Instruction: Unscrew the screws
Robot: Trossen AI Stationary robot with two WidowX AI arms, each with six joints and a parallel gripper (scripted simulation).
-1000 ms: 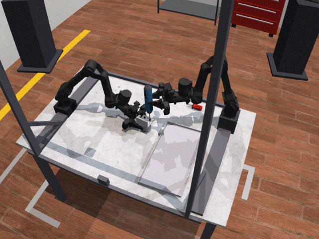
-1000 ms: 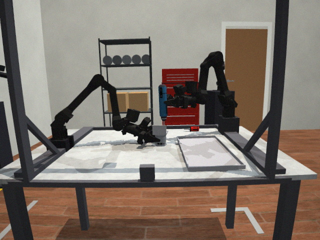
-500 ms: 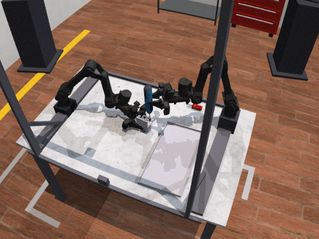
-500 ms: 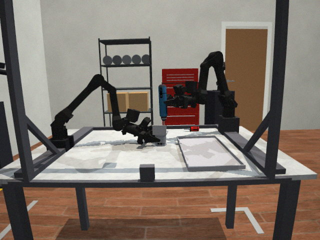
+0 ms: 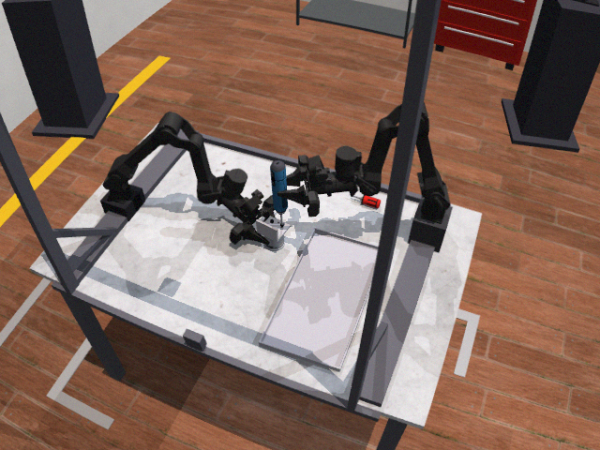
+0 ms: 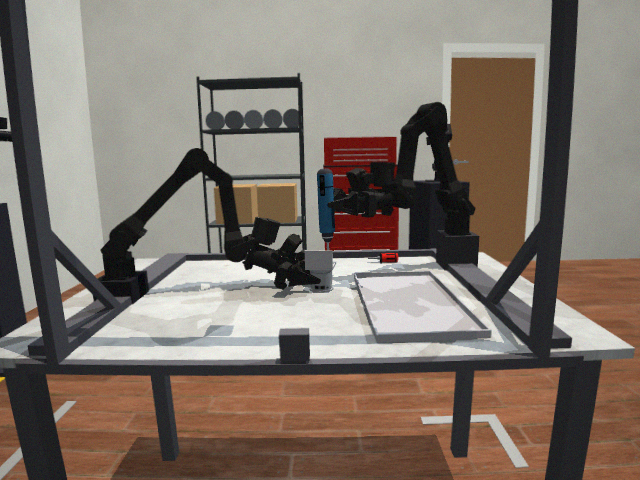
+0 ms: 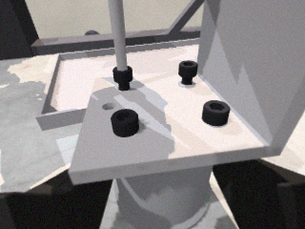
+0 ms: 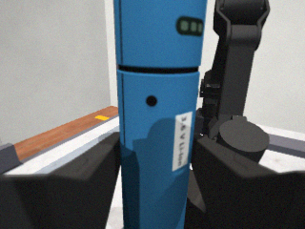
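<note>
Now: the grey bracket 10 mm behind my left hand, 20 mm to the right of it and 40 mm above it. The rest, counted from my left hand: joint module (10 mm behind, 20 mm to the right, 10 mm below); then screwdriver bit (10 mm behind, 50 mm to the right, 60 mm above); then shallow tray (180 mm behind, 190 mm to the right, 30 mm below).
</note>
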